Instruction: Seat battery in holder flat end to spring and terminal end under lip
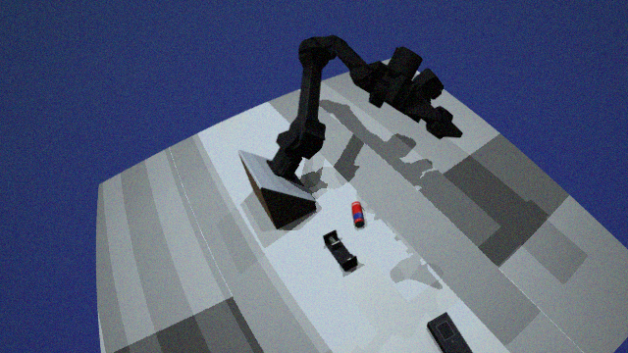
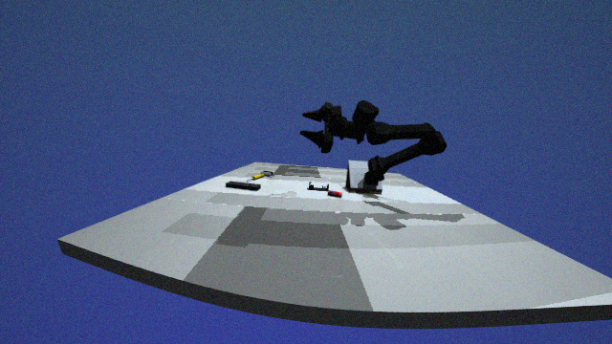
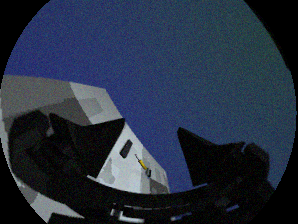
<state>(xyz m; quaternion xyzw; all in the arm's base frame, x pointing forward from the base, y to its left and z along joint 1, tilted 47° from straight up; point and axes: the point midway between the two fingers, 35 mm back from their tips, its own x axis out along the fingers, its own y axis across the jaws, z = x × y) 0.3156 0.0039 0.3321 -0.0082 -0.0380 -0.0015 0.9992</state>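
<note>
My gripper tip is now 160 mm past the battery, 150 mm to the left of it and 280 mm above it. The rest, counted from my gripper tip: flat black box: 270 mm ahead, 170 mm to the right, 280 mm below.
</note>
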